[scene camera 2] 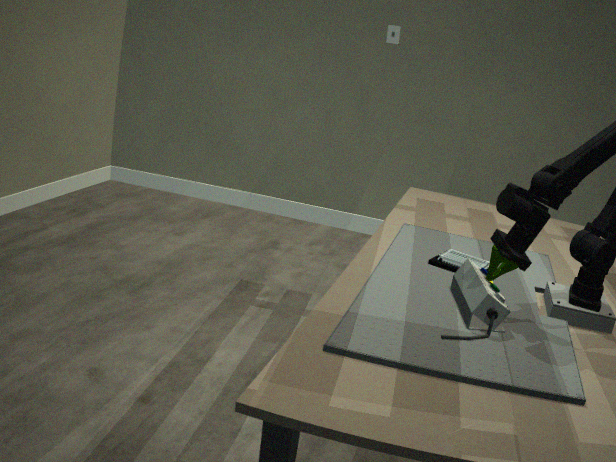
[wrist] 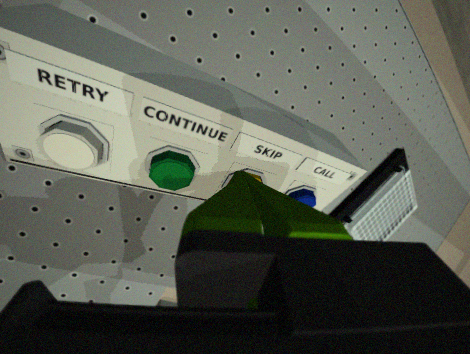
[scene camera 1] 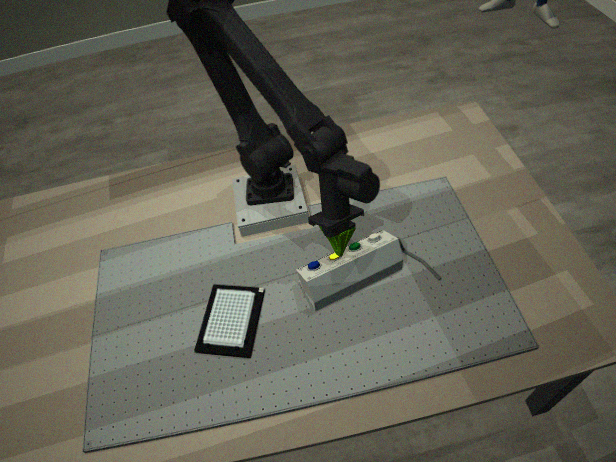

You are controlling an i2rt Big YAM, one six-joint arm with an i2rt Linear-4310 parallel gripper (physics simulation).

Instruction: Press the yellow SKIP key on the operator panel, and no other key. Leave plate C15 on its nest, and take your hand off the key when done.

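Places are measured from the arm's base along level axes (x ahead, y left, z up), in metres.
Pixels of known places: gripper, fingertip midpoint: (scene camera 2: 488,279) (wrist: 238,179) (scene camera 1: 339,255); arm's base at its link origin: (scene camera 2: 583,300) (scene camera 1: 270,191).
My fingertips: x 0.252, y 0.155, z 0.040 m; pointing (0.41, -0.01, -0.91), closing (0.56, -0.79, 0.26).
Note:
For each thing: its top centre in the pictures, then the offset to it from my fingertips. "spot": a spot on its surface instead.
- operator panel at its top centre: (wrist: 232,150) (scene camera 1: 349,253) (scene camera 2: 484,275) 0.010 m ahead, 0.022 m left, 0.015 m up
- yellow SKIP key at its top centre: (wrist: 250,188) (scene camera 1: 335,255) (scene camera 2: 489,277) 0.001 m ahead, 0.009 m right, 0.003 m up
- Plate C15 at its top centre: (wrist: 387,217) (scene camera 1: 228,315) (scene camera 2: 465,258) 0.097 m ahead, 0.247 m right, 0.042 m down
- green CONTINUE key at its top centre: (wrist: 173,173) (scene camera 1: 354,244) 0.021 m back, 0.036 m left, 0.006 m up
- blue CALL key at its top centre: (wrist: 307,205) (scene camera 1: 313,263) 0.018 m ahead, 0.056 m right, 0.006 m up
- white RETRY key at its top centre: (wrist: 65,147) (scene camera 1: 374,235) 0.040 m back, 0.082 m left, 0.006 m up
- grey cable at a spot on its surface: (scene camera 2: 465,337) (scene camera 1: 426,262) spot: 0.001 m ahead, 0.195 m left, 0.063 m down
The operator panel (scene camera 1: 357,281) (scene camera 2: 471,292) (wrist: 123,145) stands on the perforated board. My gripper (scene camera 1: 340,256) (scene camera 2: 489,280) (wrist: 238,179) is shut and empty, its green fingertips pointing down at the yellow SKIP key (scene camera 1: 333,257) (scene camera 2: 492,282) (wrist: 258,178). In the wrist view the tips hide most of that key, toward its CONTINUE side; whether they touch or press it I cannot tell. Plate C15 (scene camera 1: 229,317) (scene camera 2: 462,258) (wrist: 390,210), white, lies flat on its black nest (scene camera 1: 225,351) (scene camera 2: 440,265) (wrist: 372,184), apart from the gripper.
The green CONTINUE key (scene camera 1: 354,246) (wrist: 172,170) and blue CALL key (scene camera 1: 313,265) (wrist: 303,198) flank SKIP. The white RETRY key (scene camera 1: 374,238) (wrist: 70,149) is beyond CONTINUE. A grey cable (scene camera 1: 424,262) (scene camera 2: 465,337) leaves the panel's RETRY end. A person's feet show at scene camera 1's top right.

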